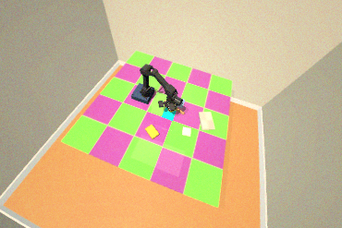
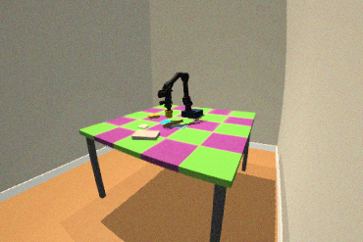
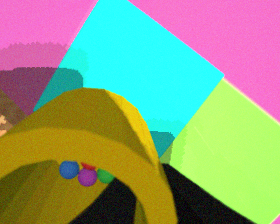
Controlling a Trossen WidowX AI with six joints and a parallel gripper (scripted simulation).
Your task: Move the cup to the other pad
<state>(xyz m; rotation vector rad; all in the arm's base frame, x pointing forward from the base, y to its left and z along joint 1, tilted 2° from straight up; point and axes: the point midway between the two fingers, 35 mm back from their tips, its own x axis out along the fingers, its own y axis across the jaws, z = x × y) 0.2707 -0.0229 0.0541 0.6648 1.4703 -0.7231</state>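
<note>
The cyan pad is 20 mm ahead of my gripper tip, 10 mm to the right of it and 100 mm below it. Round my gripper tip: yellow block: 20 mm behind, 240 mm to the right, 70 mm below; brown wooden piece: 30 mm ahead, 80 mm to the left, 80 mm below; mustard-yellow cup: 20 mm ahead, 20 mm to the left.
</note>
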